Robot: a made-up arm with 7 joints.
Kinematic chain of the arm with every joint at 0, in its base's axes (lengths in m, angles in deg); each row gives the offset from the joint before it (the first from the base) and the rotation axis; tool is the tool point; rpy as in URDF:
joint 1: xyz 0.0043 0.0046 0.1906 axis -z
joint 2: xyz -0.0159 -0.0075 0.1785 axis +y
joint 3: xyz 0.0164 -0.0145 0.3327 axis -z
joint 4: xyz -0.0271 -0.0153 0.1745 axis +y
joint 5: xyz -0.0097 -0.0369 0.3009 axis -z
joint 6: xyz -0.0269 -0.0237 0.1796 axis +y
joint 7: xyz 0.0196 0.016 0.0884 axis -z
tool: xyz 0.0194 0.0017 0.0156 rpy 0 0 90
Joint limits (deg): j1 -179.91..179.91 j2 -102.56..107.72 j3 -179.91..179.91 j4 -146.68..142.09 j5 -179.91..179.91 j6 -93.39..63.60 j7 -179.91..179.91
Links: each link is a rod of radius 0.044 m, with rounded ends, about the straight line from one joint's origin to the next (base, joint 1, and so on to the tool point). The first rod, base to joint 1, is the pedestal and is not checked.
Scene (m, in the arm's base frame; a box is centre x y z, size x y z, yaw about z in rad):
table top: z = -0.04
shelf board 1: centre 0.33 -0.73 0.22 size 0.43 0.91 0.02 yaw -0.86
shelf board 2: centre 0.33 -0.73 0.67 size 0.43 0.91 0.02 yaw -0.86
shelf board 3: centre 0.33 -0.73 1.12 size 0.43 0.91 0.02 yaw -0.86
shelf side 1: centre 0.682 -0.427 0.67 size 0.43 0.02 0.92 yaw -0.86
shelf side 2: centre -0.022 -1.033 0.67 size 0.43 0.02 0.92 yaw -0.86
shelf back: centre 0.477 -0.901 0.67 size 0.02 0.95 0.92 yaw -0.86
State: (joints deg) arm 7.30 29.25 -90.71 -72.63 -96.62 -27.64 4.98
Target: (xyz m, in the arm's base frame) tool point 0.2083 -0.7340 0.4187
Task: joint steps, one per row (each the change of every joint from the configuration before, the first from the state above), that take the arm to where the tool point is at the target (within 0.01 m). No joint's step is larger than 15 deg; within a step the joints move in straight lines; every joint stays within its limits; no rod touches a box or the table.
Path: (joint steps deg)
1: -5.38 6.43 13.62 -8.49 -0.11 3.95 -0.20
2: -5.37 6.44 13.63 -8.49 -0.11 3.96 -0.21
3: -5.38 6.43 13.62 -8.49 -0.11 3.95 -0.20
4: -5.37 6.44 13.63 -8.48 -0.11 3.95 -0.21
5: 7.94 -2.39 -14.50 -9.47 1.14 -2.69 -0.38
6: 7.94 -2.39 -14.50 -9.47 1.14 -2.70 -0.38
7: 7.93 -2.39 -14.50 -9.47 1.14 -2.69 -0.38
8: 4.79 1.83 -8.19 12.54 -0.29 -3.23 0.37
9: 4.78 1.84 -8.19 12.53 -0.30 -3.23 0.37
10: 4.79 1.83 -8.19 12.54 -0.29 -3.23 0.37

